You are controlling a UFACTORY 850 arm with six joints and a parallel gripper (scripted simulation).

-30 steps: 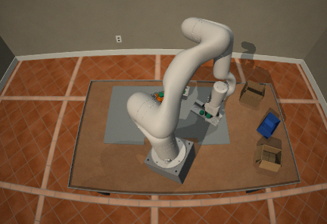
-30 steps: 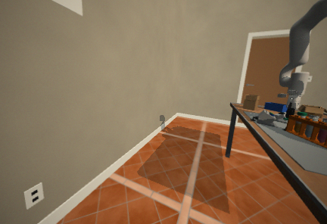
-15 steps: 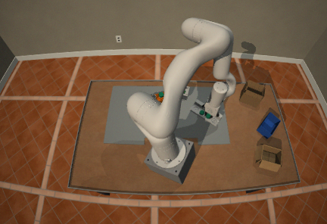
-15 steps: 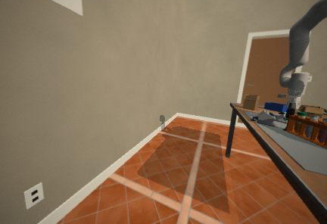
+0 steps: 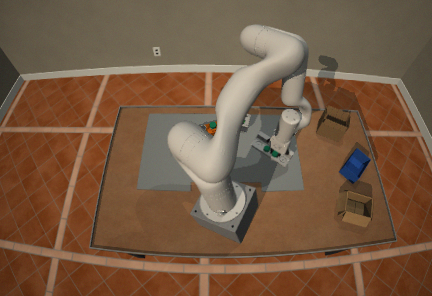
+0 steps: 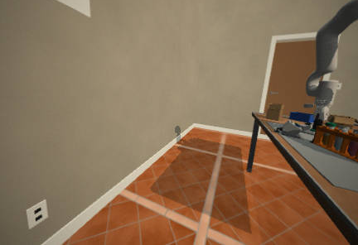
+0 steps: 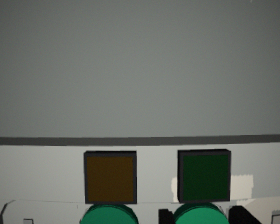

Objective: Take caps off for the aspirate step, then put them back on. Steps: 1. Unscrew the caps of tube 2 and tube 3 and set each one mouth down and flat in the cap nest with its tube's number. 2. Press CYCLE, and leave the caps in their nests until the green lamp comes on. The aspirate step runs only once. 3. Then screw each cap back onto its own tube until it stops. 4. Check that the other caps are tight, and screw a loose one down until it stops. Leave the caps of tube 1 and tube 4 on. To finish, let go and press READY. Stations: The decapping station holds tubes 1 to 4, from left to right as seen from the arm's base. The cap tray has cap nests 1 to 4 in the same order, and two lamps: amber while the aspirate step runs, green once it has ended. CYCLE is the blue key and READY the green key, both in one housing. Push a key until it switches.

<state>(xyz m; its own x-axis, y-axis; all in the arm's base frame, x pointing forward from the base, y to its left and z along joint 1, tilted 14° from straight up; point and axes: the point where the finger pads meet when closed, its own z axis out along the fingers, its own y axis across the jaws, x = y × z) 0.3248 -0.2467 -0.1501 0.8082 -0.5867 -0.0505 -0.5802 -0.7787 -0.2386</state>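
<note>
My gripper is now 22 cm to the right of the blue cycle key, 18 cm short of it and 3 cm below it. Also, from my hand: blue bin 46 cm to the right, 7 cm behind, 2 cm below; key housing 20 cm to the left, 19 cm ahead, 2 cm above; green ready key 18 cm to the left, 17 cm ahead, 3 cm above.
</note>
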